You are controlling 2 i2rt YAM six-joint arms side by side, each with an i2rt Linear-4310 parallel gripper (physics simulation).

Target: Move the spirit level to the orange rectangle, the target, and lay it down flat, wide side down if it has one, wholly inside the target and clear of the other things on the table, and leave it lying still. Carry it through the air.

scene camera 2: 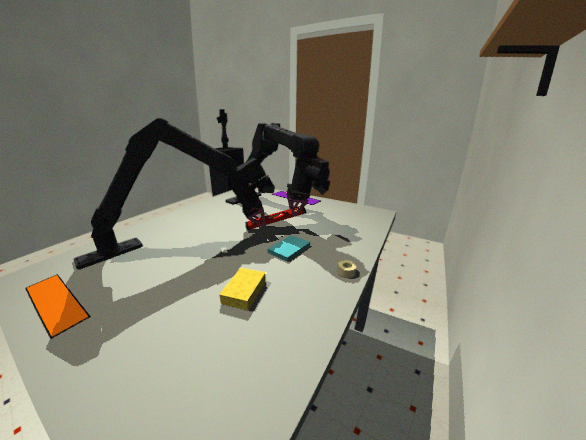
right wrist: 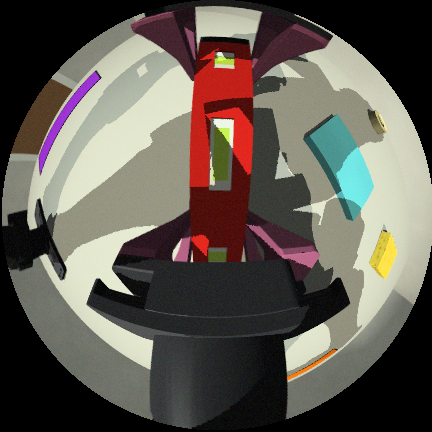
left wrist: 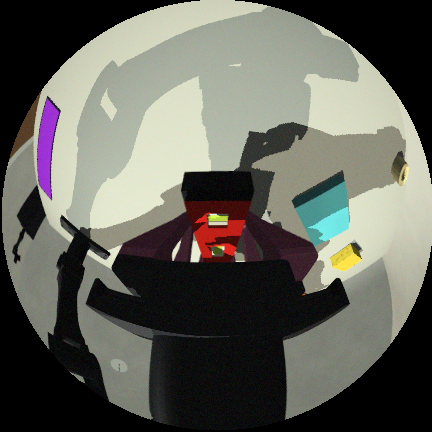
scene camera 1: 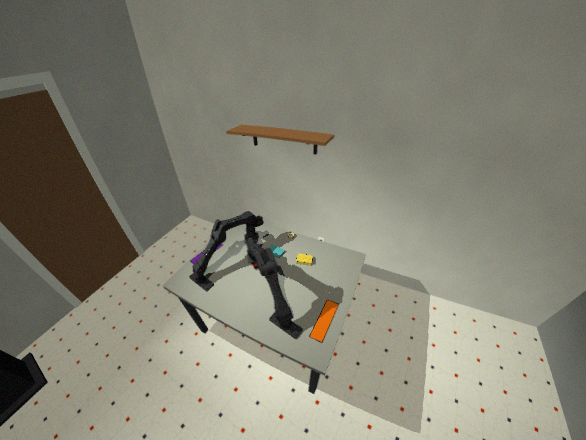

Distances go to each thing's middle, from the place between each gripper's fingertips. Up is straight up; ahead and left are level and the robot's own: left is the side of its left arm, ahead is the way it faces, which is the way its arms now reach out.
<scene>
My left hand is 8 cm short of the teal block (right wrist: pixel 331 143), 15 cm to the left of it and 5 cm above it. From my left hand the other things lie so: orange rectangle (scene camera 2: pixel 59 310) 27 cm behind, 69 cm to the right, 6 cm below.
Right now my right hand is 16 cm short of the teal block, 8 cm to the left of it and 1 cm above it. Round my right hand: orange rectangle 19 cm behind, 61 cm to the right, 2 cm below.
</scene>
